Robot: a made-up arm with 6 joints. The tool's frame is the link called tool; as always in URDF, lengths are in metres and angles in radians. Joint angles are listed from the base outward.
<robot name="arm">
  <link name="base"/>
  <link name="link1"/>
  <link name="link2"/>
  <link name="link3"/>
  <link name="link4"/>
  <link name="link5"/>
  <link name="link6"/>
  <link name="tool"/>
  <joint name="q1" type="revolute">
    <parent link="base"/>
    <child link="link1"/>
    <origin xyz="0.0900 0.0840 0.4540"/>
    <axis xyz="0 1 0"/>
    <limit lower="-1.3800" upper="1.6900"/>
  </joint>
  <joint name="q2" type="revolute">
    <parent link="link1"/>
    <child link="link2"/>
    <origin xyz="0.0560 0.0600 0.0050"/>
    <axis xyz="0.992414 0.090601 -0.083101"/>
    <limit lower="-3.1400" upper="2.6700"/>
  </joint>
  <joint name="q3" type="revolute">
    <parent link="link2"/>
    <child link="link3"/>
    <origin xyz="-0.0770 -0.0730 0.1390"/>
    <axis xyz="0 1 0"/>
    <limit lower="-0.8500" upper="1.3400"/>
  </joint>
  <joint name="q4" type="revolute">
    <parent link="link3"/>
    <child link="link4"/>
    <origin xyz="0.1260 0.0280 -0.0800"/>
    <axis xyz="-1 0 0"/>
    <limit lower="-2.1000" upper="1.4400"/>
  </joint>
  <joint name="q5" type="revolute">
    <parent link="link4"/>
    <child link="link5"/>
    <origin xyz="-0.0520 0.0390 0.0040"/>
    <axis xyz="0 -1 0"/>
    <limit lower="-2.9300" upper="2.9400"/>
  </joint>
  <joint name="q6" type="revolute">
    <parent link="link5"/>
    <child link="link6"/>
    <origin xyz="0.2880 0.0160 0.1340"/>
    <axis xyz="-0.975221 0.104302 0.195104"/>
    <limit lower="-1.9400" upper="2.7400"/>
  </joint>
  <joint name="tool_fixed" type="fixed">
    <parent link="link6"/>
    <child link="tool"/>
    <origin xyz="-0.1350 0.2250 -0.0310" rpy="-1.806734 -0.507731 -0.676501"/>
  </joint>
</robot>
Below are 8 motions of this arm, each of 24 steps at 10 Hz.
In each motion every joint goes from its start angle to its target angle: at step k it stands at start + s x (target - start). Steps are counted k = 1, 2, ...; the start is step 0. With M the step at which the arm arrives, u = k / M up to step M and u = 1 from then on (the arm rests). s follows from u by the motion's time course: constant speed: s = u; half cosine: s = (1 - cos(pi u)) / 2; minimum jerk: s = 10 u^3 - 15 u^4 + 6 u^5.
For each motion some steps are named. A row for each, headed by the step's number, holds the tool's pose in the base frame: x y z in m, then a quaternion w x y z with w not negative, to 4 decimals.
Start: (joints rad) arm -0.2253 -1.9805 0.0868 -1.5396 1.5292 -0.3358
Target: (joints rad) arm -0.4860 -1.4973 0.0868 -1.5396 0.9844 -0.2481
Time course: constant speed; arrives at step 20
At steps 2, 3, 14, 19, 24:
2: -0.0894 0.5213 0.5061 0.4954 -0.2271 -0.4946 -0.6770
3: -0.0870 0.5216 0.5182 0.4978 -0.2284 -0.4822 -0.6838
14: -0.0714 0.4952 0.6441 0.5404 -0.2356 -0.3472 -0.7293
19: -0.0697 0.4685 0.6935 0.5692 -0.2365 -0.2898 -0.7322
24: -0.0697 0.4624 0.7026 0.5756 -0.2365 -0.2789 -0.7314

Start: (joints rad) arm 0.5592 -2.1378 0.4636 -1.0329 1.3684 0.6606
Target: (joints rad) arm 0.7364 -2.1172 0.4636 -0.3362 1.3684 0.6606
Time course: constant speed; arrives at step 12
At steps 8, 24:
8: 0.0658 0.3025 0.2729 0.0962 0.6144 0.7259 0.2940
24: 0.0356 0.2555 0.2599 0.1017 0.5765 0.7868 0.1953

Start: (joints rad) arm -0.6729 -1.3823 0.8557 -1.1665 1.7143 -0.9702
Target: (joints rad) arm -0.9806 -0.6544 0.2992 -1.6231 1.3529 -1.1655
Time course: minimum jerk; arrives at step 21
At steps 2, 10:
2: -0.1060 0.5508 0.5278 0.4070 0.0124 -0.4861 -0.7732
10: -0.2931 0.3835 0.5994 0.5626 0.2769 -0.3864 -0.6764

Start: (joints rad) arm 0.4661 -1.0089 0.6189 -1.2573 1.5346 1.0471
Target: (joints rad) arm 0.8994 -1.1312 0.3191 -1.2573 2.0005 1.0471
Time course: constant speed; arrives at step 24
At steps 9, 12, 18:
9: 0.2720 0.2253 0.5505 0.1393 0.7377 0.0531 0.6584
12: 0.2734 0.2337 0.5482 0.1310 0.7291 0.0703 0.6680
18: 0.2744 0.2496 0.5433 0.1098 0.7115 0.0999 0.6868

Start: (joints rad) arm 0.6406 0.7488 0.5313 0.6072 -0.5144 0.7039
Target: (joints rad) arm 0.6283 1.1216 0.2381 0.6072 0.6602 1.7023
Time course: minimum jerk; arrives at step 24
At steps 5, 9, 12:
5: 0.0658 0.2991 0.4040 0.3361 -0.8398 -0.0003 0.4264
9: 0.0973 0.2614 0.3902 0.3397 -0.8902 -0.0779 0.2933
12: 0.1325 0.2138 0.3745 0.2969 -0.9336 -0.1363 0.1468

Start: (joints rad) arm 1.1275 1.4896 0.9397 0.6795 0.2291 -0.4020
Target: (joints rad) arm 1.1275 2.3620 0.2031 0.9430 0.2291 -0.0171
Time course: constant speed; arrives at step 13
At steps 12, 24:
12: 0.3904 0.0817 0.4028 0.5761 -0.3217 0.7508 -0.0299
24: 0.3827 0.0723 0.3862 0.5578 -0.3231 0.7633 -0.0440

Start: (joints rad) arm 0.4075 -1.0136 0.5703 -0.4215 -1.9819 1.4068
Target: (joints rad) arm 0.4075 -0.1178 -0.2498 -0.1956 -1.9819 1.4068
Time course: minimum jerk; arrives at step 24
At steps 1, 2, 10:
1: -0.0011 0.1776 0.4932 0.0283 -0.4549 0.1575 0.8760
2: -0.0008 0.1774 0.4931 0.0286 -0.4555 0.1554 0.8761
10: 0.0279 0.1663 0.4825 0.0662 -0.5126 -0.0002 0.8560

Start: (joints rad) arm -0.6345 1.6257 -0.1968 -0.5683 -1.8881 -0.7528
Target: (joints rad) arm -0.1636 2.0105 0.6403 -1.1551 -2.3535 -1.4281
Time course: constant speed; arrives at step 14
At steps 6, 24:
6: 0.2041 0.1063 0.8444 0.4527 -0.1639 0.0073 0.8764
24: 0.1865 0.0380 0.8233 0.0840 -0.1121 -0.1414 0.9800

